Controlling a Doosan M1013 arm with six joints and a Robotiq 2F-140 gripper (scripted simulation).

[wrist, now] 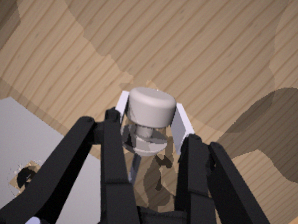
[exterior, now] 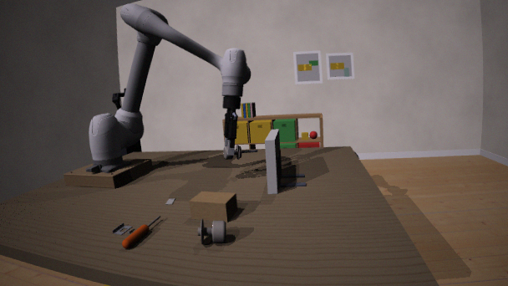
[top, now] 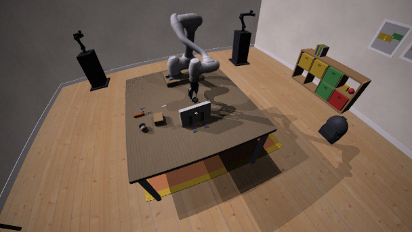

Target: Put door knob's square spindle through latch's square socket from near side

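Right now the grey door panel is 20 cm ahead of my hand, 3 cm to the right of it and 3 cm below it. The rest, counted from my hand: metal plate 31 cm to the right, 14 cm below, 13 cm behind; wooden block 39 cm to the right, 11 cm below, 8 cm ahead; screwdriver 55 cm to the right, 13 cm below, 7 cm behind.
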